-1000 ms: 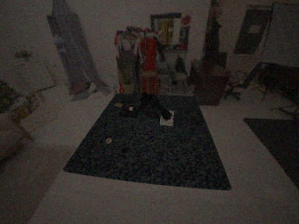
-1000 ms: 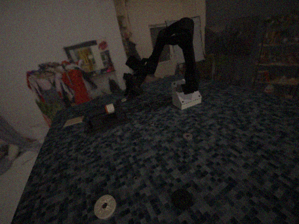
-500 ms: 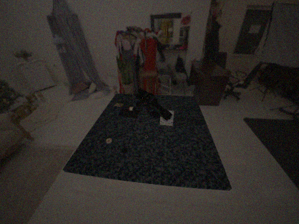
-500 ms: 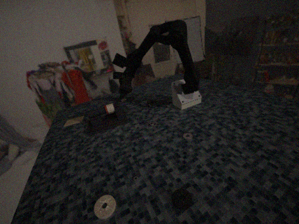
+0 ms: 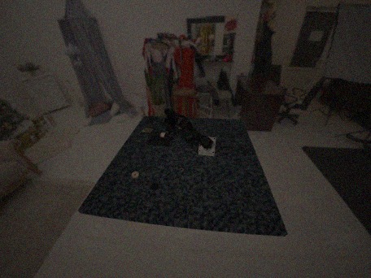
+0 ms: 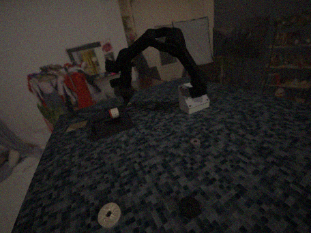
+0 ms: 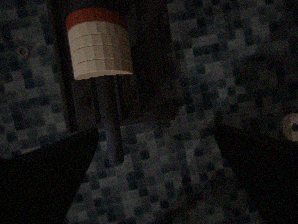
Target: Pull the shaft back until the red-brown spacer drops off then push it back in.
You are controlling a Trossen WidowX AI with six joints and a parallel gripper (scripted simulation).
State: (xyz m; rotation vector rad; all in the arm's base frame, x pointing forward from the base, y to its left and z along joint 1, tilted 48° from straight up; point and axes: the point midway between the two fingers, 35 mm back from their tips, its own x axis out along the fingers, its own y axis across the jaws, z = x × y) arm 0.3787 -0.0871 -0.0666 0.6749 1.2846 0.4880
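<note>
Now: the shaft 40 mm ahead of my gripper tip, 40 mm to the left of it and 30 mm below it. Also, from my gripper tip: tan card (330 mm ahead, 110 mm to the right, 100 mm below); red-brown spacer (90 mm ahead, 40 mm to the left, 30 mm below); pale spacer (60 mm ahead, 40 mm to the left, 30 mm below).
</note>
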